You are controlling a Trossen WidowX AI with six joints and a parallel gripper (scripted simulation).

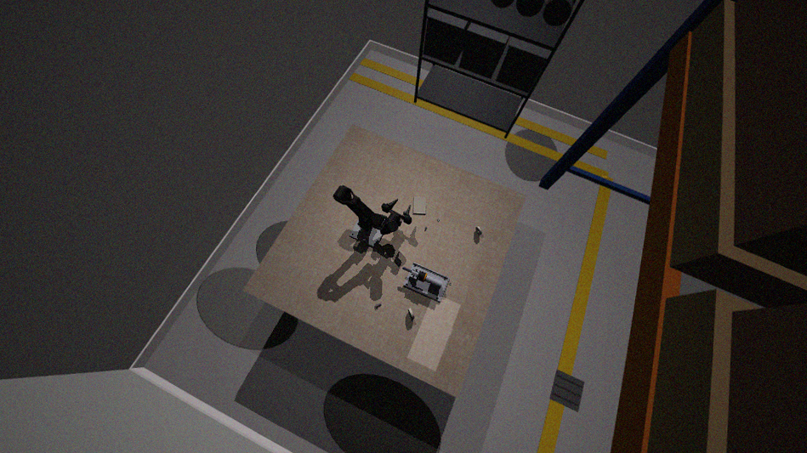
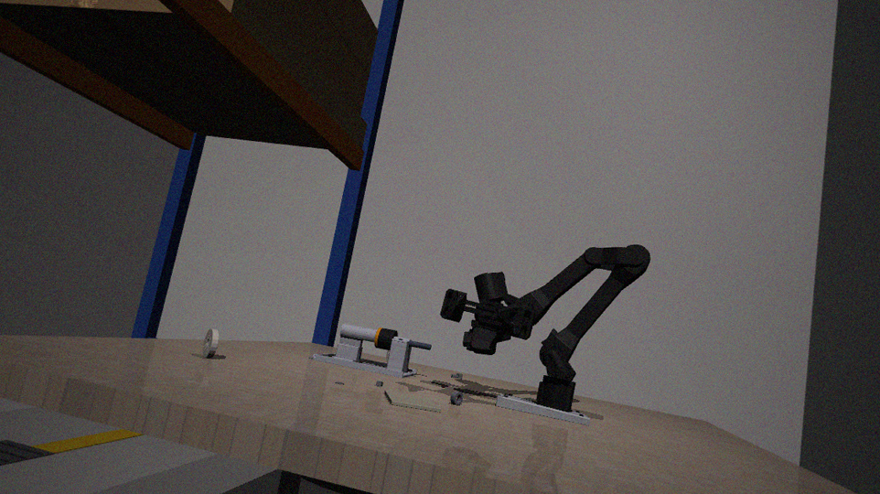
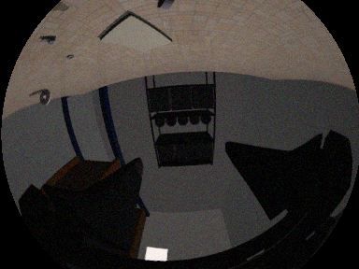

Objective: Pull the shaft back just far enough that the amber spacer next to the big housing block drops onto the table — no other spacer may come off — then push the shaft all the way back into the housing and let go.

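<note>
Right now the amber spacer is 340 mm ahead of my gripper tip, 270 mm to the right of it and 100 mm below it. Also, from my gripper tip: flat plate 180 mm below, 120 mm to the left, 50 mm ahead.
</note>
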